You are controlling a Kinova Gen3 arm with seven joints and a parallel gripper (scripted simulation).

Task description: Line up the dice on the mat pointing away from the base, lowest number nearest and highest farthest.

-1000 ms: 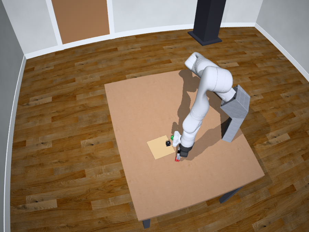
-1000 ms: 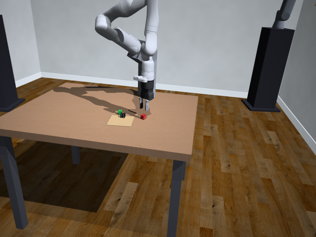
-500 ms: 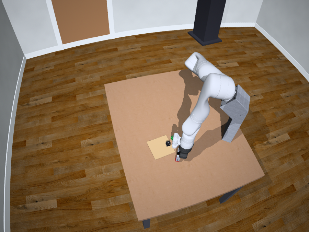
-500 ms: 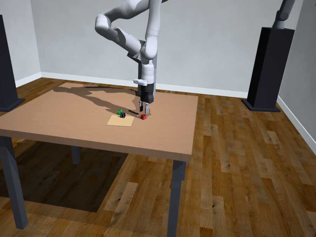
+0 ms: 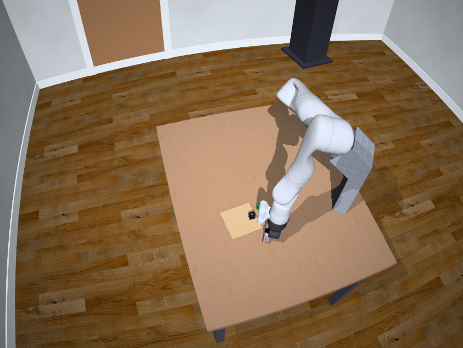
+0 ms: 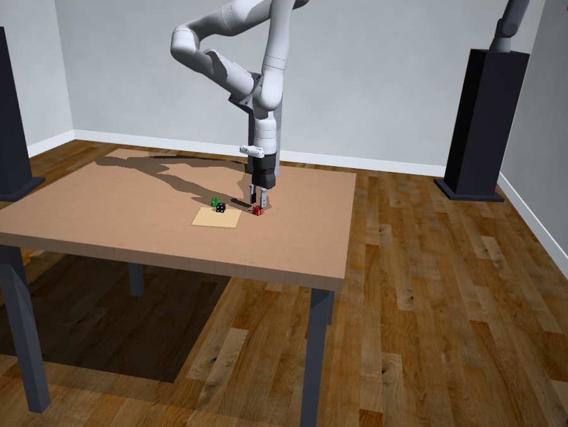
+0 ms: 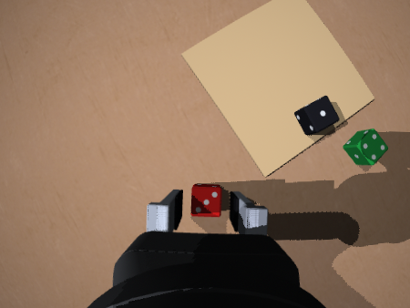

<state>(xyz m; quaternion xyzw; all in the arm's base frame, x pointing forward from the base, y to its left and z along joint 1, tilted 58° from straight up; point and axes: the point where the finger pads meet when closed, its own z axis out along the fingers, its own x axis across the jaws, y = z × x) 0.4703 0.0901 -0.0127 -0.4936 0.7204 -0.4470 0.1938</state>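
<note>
My gripper is now 40 mm above the red die. Round my hand: green die: 50 mm behind, 150 mm to the right, 40 mm below; then tan mat: 50 mm ahead, 130 mm to the right, 50 mm below; then black die: 120 mm to the right, 30 mm below.
</note>
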